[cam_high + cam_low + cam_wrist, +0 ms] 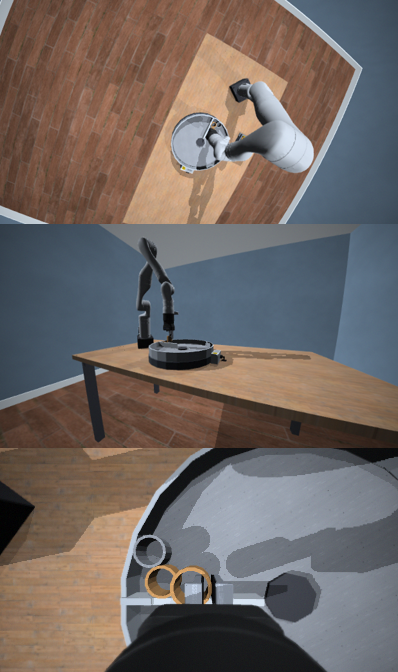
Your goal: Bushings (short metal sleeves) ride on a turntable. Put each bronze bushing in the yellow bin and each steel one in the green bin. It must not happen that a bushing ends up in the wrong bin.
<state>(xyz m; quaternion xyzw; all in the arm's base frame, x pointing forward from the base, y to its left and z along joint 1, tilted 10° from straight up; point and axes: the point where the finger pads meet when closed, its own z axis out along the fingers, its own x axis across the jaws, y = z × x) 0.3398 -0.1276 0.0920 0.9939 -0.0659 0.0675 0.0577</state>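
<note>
Now: hand 320 mm to the right of the bin, 110 mm above it and 70 mm short of it. Also, from my hand: turntable (100 mm ahead, 80 mm below, 40 mm to the right).
</note>
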